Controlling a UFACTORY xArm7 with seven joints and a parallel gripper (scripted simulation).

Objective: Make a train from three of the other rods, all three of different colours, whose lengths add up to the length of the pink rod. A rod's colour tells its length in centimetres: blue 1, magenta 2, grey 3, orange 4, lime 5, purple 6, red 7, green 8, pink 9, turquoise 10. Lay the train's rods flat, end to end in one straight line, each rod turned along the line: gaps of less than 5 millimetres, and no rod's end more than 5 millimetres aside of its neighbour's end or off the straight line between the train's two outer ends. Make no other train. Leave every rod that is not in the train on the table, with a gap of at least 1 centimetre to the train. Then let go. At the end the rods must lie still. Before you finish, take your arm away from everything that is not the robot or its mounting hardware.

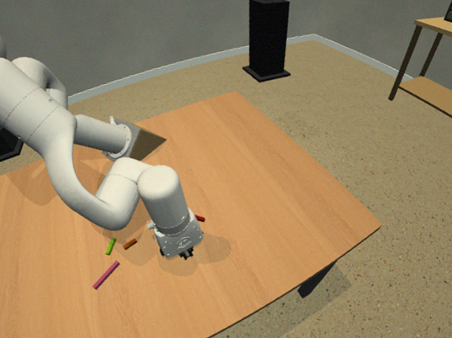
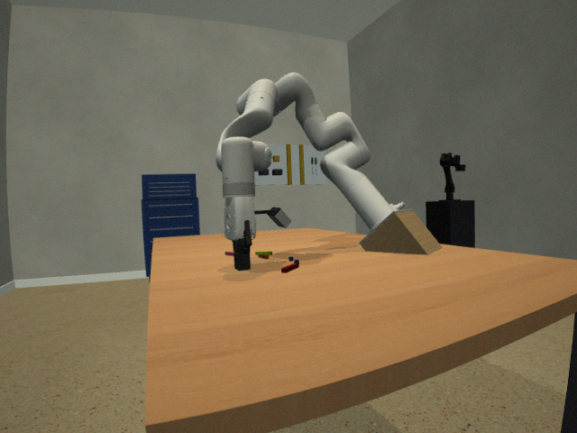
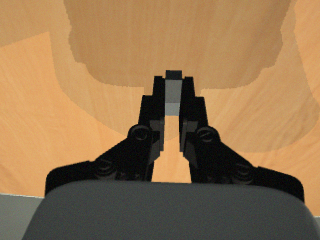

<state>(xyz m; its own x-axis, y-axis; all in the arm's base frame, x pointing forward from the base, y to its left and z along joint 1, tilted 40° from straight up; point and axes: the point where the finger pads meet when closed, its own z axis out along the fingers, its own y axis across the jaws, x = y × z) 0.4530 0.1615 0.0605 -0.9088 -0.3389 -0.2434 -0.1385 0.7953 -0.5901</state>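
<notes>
Now: the grey rod 20 mm below my hand. Round my hand: orange rod 140 mm to the right, 90 mm behind, 20 mm below; lime rod 200 mm to the right, 100 mm behind, 20 mm below; red rod 100 mm behind, 50 mm to the left, 20 mm below.
</notes>
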